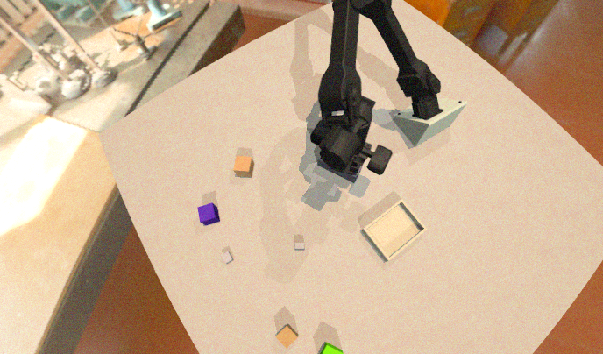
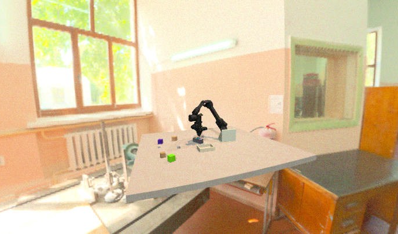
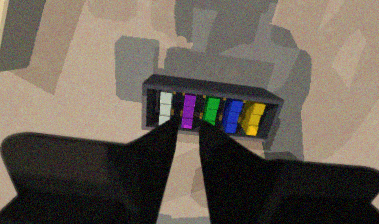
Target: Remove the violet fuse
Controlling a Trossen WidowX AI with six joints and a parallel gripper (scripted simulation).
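The violet fuse lies 4 cm below my gripper tip. Also, from my gripper tip: beige tray: 21 cm to the left, 6 cm below, 2 cm behind.
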